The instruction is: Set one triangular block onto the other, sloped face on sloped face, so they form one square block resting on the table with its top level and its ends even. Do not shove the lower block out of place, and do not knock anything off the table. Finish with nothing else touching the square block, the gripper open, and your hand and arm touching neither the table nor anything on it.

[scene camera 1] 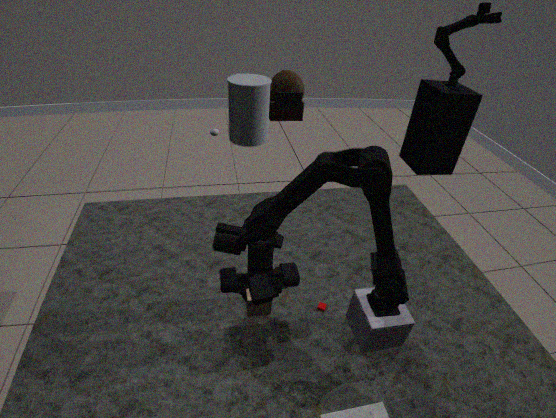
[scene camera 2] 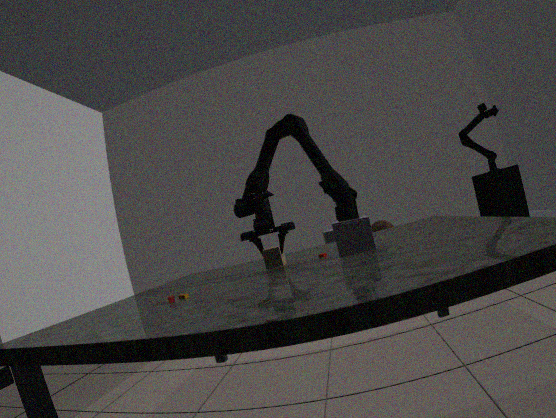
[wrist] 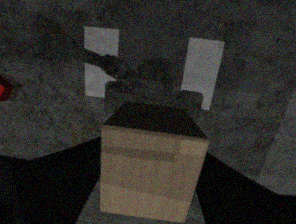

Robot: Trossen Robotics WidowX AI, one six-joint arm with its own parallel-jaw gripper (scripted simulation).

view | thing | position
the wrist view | my gripper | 151, 144
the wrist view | tan triangular block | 151, 156
